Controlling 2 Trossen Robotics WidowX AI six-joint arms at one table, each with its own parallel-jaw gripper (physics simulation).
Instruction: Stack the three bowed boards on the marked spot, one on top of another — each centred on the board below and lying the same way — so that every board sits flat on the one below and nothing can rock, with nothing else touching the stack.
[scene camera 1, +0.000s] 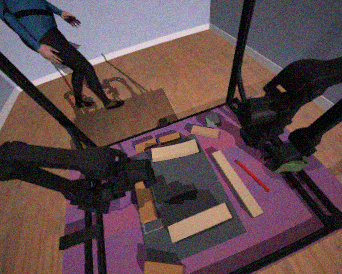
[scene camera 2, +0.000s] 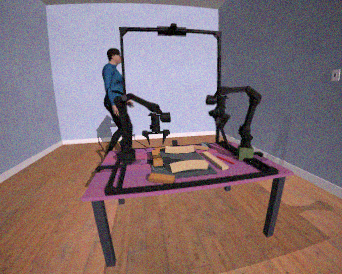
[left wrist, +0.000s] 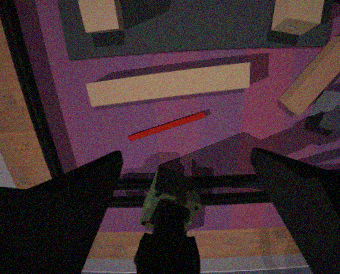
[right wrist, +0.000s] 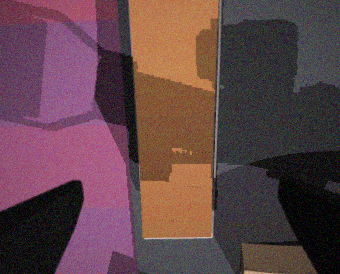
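Where they show: left gripper, fingertip midpoint: (scene camera 2: 219, 127) (left wrist: 186, 155); right gripper, fingertip midpoint: (scene camera 1: 136, 190) (scene camera 2: 156, 144) (right wrist: 181, 188); left arm's base at its link origin: (scene camera 2: 245, 146) (left wrist: 169, 215); right arm's base at its link origin: (scene camera 1: 91, 197) (scene camera 2: 126, 151).
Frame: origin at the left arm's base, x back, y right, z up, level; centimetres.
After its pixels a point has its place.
A cream bowed board (scene camera 1: 200, 222) {y -28.6, x -37.7, z -3.6 cm} (scene camera 2: 189, 165) {y -31.1, x -37.1, z -4.8 cm} (left wrist: 101, 15) {y -23.6, x -29.1, z -4.4 cm} lies on the dark mat's near part, arched in scene camera 2. A second cream bowed board (scene camera 1: 175, 150) {y 2.3, x -50.6, z -4.6 cm} (scene camera 2: 180, 149) {y 0.5, x -49.9, z -5.3 cm} (left wrist: 298, 12) {y 4.6, x -41.1, z -3.6 cm} lies at its far part. An orange board (scene camera 1: 146, 202) {y -23.4, x -60.4, z -4.7 cm} (scene camera 2: 158, 161) {y -29.6, x -57.9, z -4.5 cm} (right wrist: 177, 205) {y -26.9, x -59.4, z -4.3 cm} lies along the mat's left side, beside the thin pale outline (right wrist: 218, 75) {y -15.8, x -60.4, z -8.6 cm} of the marked spot; its bow is hard to tell. My right gripper (scene camera 2: 156, 136) (right wrist: 181, 188) {y -21.0, x -62.2, z 4.2 cm} is open and empty above the orange board. My left gripper (scene camera 2: 218, 120) (left wrist: 186, 155) {y -6.5, x -20.1, z 14.8 cm} is open and empty, high at the right.
A long straight cream board (scene camera 1: 237, 184) {y -12.2, x -22.1, z -7.0 cm} (left wrist: 170, 85) {y -9.4, x -23.1, z -7.0 cm} and a red stick (scene camera 1: 252, 175) {y -7.2, x -14.6, z -8.7 cm} (left wrist: 167, 126) {y -6.7, x -14.9, z -8.6 cm} lie right of the mat. Orange blocks (scene camera 1: 146, 145) {y 6.0, x -67.5, z -6.9 cm} (scene camera 1: 169, 137) {y 11.8, x -55.3, z -7.2 cm} and a small pale board (scene camera 1: 205, 131) {y 15.8, x -35.6, z -6.6 cm} lie behind; another orange block (scene camera 1: 162, 267) {y -44.4, x -50.5, z -6.4 cm} (scene camera 2: 161, 177) {y -46.6, x -50.1, z -6.6 cm} lies at the front.
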